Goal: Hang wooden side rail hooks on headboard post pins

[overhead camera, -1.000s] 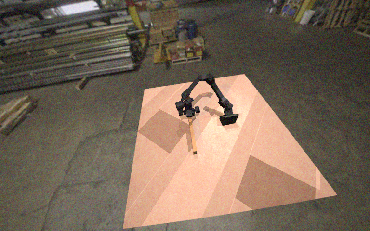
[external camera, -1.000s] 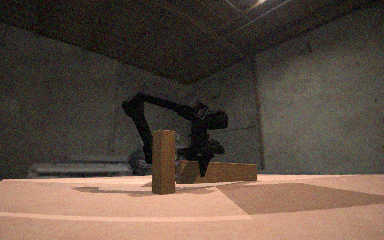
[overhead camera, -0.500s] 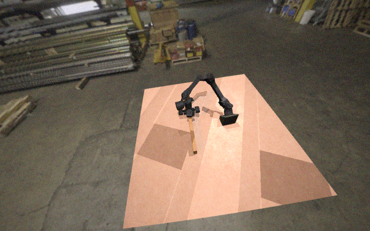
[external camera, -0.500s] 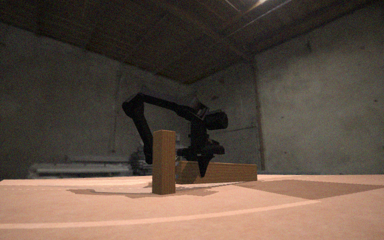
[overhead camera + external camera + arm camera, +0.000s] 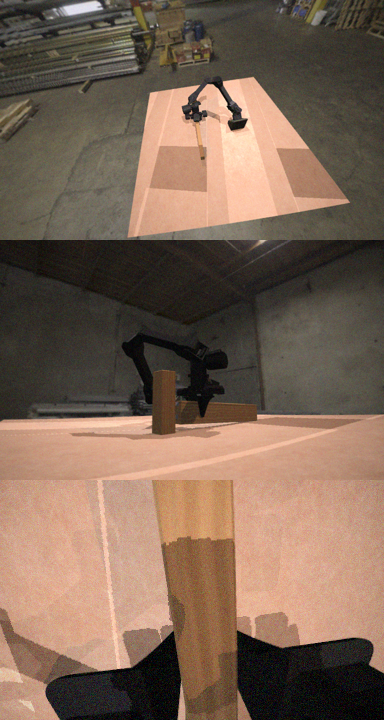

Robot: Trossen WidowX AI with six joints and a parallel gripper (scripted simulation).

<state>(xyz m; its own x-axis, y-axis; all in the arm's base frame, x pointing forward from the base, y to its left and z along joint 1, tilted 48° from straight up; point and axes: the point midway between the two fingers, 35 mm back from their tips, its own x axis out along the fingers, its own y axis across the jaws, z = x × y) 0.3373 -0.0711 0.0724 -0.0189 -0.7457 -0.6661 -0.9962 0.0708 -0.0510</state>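
My gripper tip is 140 mm to the left of the headboard post, 40 mm below it and 10 mm past it.
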